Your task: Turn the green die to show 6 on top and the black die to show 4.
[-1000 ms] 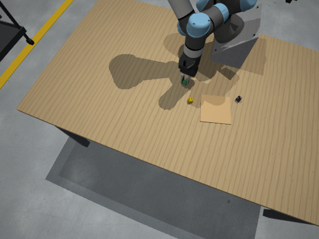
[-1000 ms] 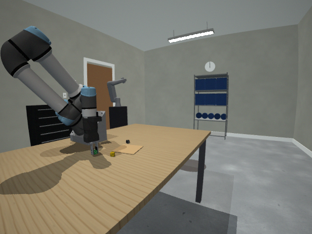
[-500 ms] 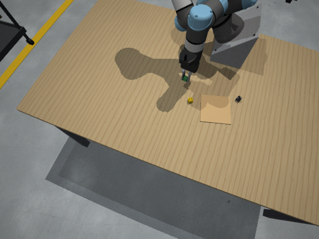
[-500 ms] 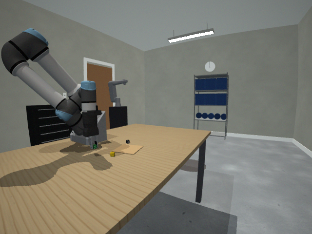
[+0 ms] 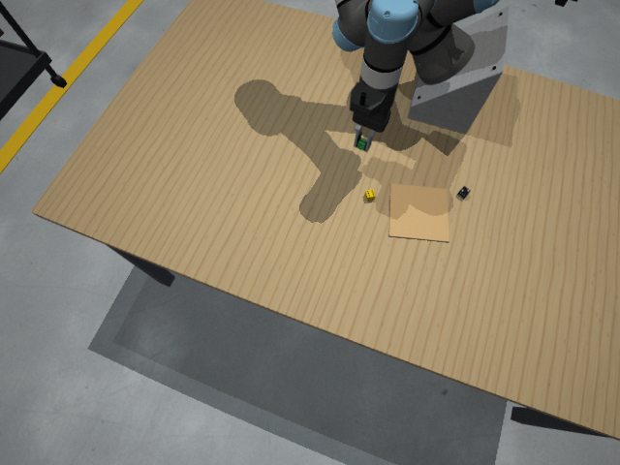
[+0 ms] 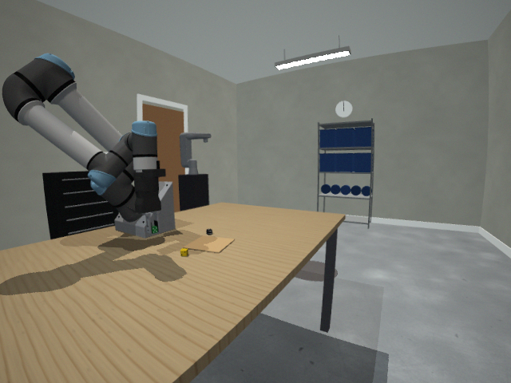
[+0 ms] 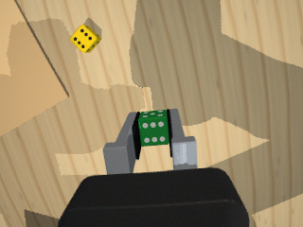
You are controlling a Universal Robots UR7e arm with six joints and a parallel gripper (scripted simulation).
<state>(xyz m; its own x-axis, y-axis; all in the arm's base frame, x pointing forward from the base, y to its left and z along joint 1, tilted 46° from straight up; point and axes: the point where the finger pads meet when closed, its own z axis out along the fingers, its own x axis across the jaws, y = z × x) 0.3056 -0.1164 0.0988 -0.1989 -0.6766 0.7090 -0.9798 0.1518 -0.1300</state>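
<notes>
Now: the tan mat 90 mm ahead of my hand, 170 mm to the left of it and 90 mm below it. Also, from my hand: green die (10 mm below); then yellow die (80 mm ahead, 50 mm to the left, 90 mm below); then black die (10 mm ahead, 270 mm to the left, 90 mm below).
</notes>
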